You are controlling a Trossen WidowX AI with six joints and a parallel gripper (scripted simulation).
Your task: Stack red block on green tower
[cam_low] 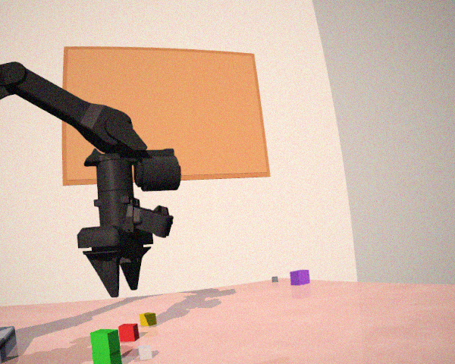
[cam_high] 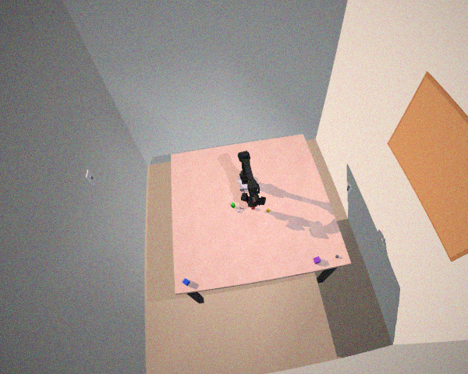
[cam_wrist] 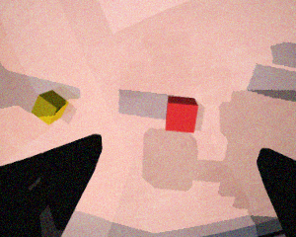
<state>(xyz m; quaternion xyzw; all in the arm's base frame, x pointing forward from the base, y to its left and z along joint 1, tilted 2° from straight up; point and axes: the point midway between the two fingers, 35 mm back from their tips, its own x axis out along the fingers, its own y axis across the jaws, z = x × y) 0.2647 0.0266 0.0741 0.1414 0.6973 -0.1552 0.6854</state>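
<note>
Now: gripper tip 60 mm above the red block. The rest, counted from my gripper tip: yellow block (110 mm to the left, 60 mm below, 50 mm ahead); then purple block (510 mm ahead, 380 mm to the left, 50 mm below); then small white block (130 mm to the right, 70 mm below, 10 mm ahead).
</note>
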